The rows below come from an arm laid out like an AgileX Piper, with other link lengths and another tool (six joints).
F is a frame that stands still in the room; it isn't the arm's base.
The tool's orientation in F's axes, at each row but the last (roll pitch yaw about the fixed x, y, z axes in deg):
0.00, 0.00, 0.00
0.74, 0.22, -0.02
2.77, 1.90, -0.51
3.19, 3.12, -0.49
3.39, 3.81, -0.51
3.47, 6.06, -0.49
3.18, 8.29, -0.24
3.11, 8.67, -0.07
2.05, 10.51, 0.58
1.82, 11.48, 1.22
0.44, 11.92, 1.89
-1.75, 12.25, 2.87
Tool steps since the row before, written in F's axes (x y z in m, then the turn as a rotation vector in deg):
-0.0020, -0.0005, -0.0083, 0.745, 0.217, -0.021
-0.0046, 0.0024, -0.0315, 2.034, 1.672, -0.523
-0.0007, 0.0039, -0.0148, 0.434, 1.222, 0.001
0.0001, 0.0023, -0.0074, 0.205, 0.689, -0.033
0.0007, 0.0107, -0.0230, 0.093, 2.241, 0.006
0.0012, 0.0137, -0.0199, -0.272, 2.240, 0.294
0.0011, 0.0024, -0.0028, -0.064, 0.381, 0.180
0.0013, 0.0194, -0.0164, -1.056, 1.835, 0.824
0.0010, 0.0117, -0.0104, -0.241, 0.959, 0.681
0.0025, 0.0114, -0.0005, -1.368, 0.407, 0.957
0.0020, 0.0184, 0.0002, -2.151, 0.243, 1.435
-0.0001, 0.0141, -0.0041, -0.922, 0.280, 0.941
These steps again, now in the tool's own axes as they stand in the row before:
-0.0020, -0.0005, -0.0083, 0.745, 0.217, -0.021
-0.0045, 0.0020, -0.0315, 2.035, 1.666, -0.537
-0.0002, 0.0032, -0.0150, 0.423, 1.225, -0.044
0.0005, 0.0019, -0.0075, 0.201, 0.688, -0.061
0.0021, 0.0093, -0.0235, 0.072, 2.238, -0.122
0.0032, 0.0125, -0.0205, -0.321, 2.249, 0.126
0.0015, 0.0023, -0.0027, -0.091, 0.389, 0.147
0.0037, 0.0185, -0.0170, -1.170, 1.867, 0.555
0.0030, 0.0113, -0.0104, -0.352, 0.983, 0.593
0.0028, 0.0113, -0.0003, -1.522, 0.457, 0.653
0.0025, 0.0183, 0.0006, -2.392, 0.321, 0.959
0.0015, 0.0142, -0.0034, -1.086, 0.303, 0.737

